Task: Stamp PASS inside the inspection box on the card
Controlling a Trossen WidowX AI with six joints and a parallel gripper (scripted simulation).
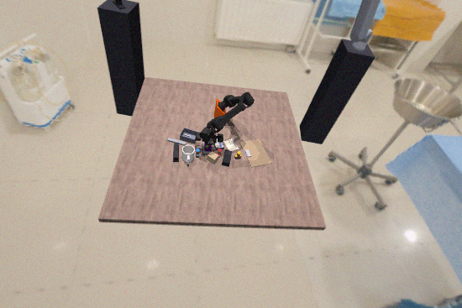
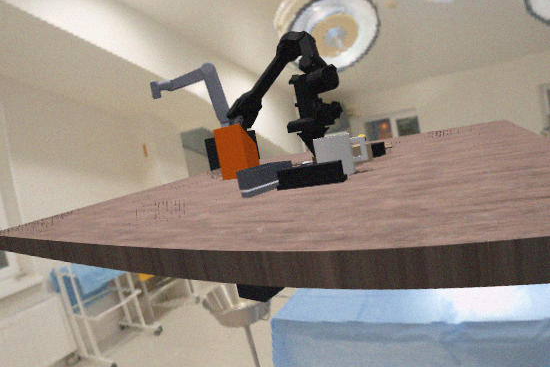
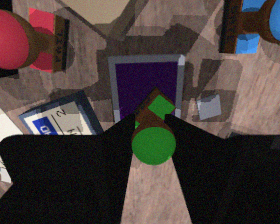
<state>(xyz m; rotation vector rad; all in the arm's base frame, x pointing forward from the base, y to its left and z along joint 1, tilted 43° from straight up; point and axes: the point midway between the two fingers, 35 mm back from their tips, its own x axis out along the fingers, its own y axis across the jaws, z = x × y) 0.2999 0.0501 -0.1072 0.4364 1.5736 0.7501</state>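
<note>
Now: gripper tip right at the green PASS stamp. Round my gripper tip: red stamp (9 cm to the left, 4 cm ahead, 2 cm below); grey washer (6 cm to the right, 4 cm below, 1 cm ahead); purple ink pad (3 cm below).
</note>
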